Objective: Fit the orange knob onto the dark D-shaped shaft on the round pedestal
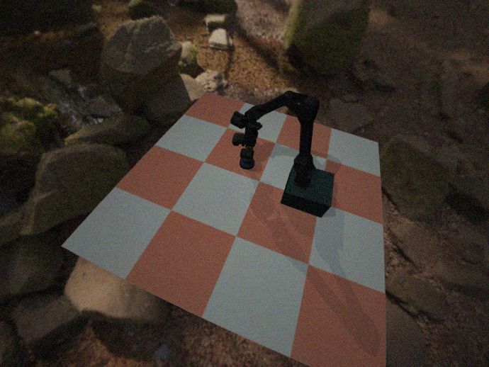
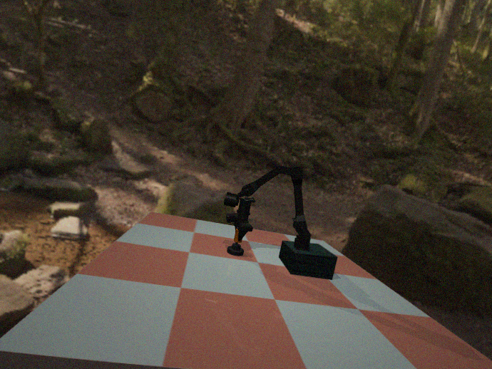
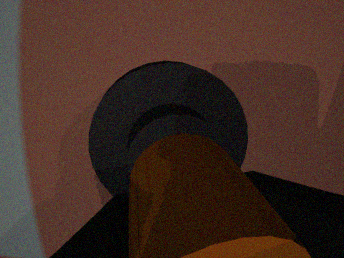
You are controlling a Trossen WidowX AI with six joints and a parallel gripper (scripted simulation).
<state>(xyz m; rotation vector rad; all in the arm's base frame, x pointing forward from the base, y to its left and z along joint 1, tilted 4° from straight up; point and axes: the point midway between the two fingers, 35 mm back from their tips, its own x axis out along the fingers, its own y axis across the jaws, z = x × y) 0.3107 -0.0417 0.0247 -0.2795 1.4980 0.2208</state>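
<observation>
Right now my gripper tip is 20 mm below the orange knob. Round my gripper tip: round pedestal (40 mm below).
</observation>
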